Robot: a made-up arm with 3 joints. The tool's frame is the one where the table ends. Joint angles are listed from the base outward.
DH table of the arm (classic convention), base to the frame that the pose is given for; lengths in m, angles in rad. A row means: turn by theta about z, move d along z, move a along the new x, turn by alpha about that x. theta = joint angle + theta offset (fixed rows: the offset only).
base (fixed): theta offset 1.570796; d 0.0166; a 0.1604; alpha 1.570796
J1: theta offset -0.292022; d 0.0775; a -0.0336; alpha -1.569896
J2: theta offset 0; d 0.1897; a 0.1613; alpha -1.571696
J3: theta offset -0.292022; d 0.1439; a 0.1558; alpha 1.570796
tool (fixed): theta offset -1.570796; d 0.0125; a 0; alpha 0
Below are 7 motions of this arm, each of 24 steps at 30 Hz.
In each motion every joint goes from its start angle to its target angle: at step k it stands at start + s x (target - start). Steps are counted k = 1, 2, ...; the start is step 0. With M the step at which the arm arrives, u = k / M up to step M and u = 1 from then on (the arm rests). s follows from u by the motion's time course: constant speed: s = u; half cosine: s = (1 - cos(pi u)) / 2; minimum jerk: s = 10 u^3 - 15 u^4 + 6 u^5.
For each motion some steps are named. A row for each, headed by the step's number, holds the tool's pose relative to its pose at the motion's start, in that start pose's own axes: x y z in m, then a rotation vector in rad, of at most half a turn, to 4 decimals.
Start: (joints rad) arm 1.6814 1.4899 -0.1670
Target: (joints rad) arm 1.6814 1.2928 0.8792
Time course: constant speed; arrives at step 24
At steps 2, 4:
2: 0.0050 0.0026 -0.0146 -0.0872 -0.0066 -0.0150
4: 0.0102 0.0039 -0.0292 -0.1744 -0.0120 -0.0306

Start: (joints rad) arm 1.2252 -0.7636 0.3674
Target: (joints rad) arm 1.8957 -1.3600 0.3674
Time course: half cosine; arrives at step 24
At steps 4, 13, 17, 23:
4: 0.0189 -0.0019 0.0127 0.0318 0.0346 -0.0374
13: 0.1735 -0.0389 0.0719 0.2267 0.3299 -0.3090
17: 0.2505 -0.0667 0.0732 0.2921 0.4931 -0.4318
23: 0.3096 -0.0907 0.0602 0.3302 0.6323 -0.5249

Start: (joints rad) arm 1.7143 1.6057 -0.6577
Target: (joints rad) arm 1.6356 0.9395 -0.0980
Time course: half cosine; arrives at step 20
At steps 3, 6, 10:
3: 0.0104 0.0038 -0.0084 -0.0305 -0.0267 -0.0250
6: 0.0416 0.0123 -0.0306 -0.1158 -0.0968 -0.0989
10: 0.1098 0.0184 -0.0673 -0.2827 -0.2149 -0.2590

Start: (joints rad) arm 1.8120 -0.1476 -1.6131
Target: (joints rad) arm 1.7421 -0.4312 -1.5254
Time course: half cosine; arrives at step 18
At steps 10, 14, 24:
10: 0.0175 -0.0160 -0.0404 -0.0915 -0.1557 0.0595
14: 0.0286 -0.0246 -0.0591 -0.1369 -0.2348 0.0889
24: 0.0334 -0.0280 -0.0661 -0.1546 -0.2661 0.1005

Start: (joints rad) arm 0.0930 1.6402 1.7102
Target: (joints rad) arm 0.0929 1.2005 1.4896
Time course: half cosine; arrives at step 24
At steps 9, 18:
9: 0.0294 0.0015 0.0279 0.0679 0.1334 -0.0252
18: 0.0925 0.0006 0.0655 0.1857 0.3645 -0.0917

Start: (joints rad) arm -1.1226 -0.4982 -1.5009
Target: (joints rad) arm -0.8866 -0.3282 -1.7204
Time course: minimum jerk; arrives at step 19
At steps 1, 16, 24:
1: 0.0000 0.0001 0.0002 0.0006 0.0002 -0.0002
16: 0.0246 0.0264 0.1194 0.4218 0.1262 -0.1413
24: 0.0255 0.0265 0.1232 0.4354 0.1299 -0.1457

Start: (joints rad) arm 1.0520 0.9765 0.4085
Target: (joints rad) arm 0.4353 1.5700 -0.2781
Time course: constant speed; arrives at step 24
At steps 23, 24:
23: 0.0209 -0.0647 0.1373 0.4409 0.6787 0.4219
24: 0.0282 -0.0679 0.1435 0.4638 0.7177 0.4282

